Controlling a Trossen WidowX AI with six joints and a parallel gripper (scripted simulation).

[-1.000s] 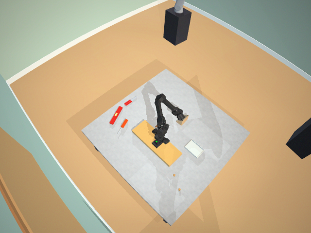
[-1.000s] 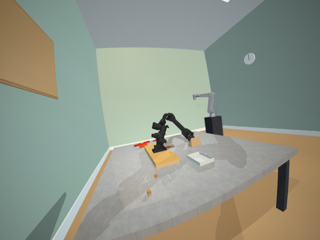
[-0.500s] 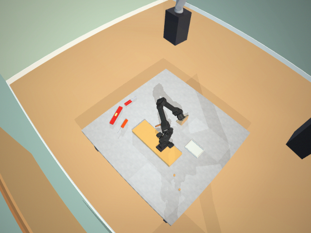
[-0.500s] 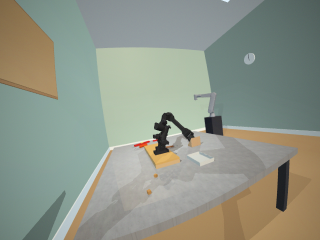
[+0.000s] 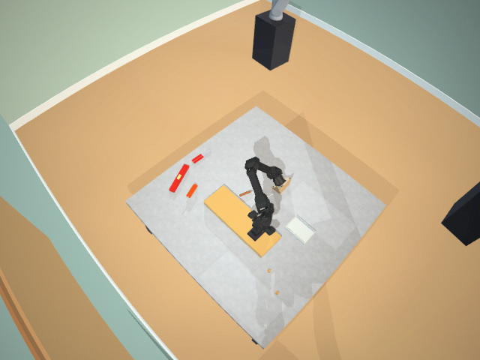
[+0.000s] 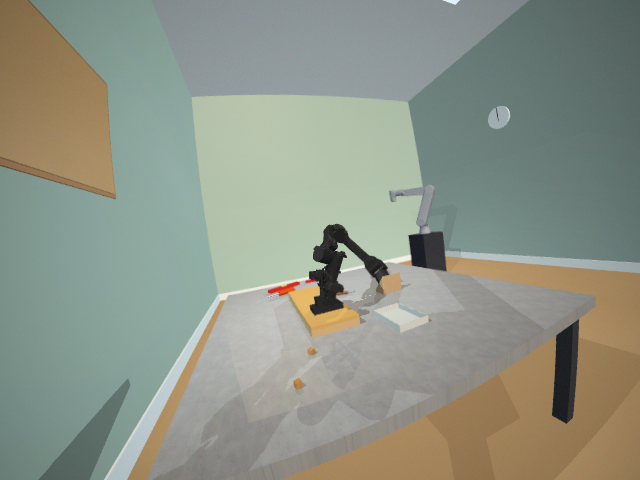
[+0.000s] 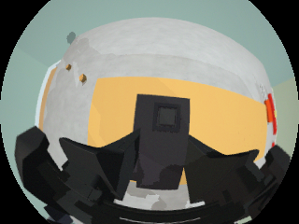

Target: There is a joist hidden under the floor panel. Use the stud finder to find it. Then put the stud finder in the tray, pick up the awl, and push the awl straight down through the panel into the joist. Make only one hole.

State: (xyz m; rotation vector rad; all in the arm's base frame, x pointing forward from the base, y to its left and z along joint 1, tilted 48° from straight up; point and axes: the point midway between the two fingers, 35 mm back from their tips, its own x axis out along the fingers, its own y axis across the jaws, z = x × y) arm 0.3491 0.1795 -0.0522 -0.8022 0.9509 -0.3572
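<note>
Now: gripper tip 240 mm past the white tray, 160 mm to the right of it and 50 mm above it. Round my gripper tip: black stud finder: 20 mm above; then brown-handled awl: 260 mm to the right, 180 mm behind, 60 mm below; then orange-handled screwdriver: 490 mm to the right, 180 mm ahead, 50 mm below.
</note>
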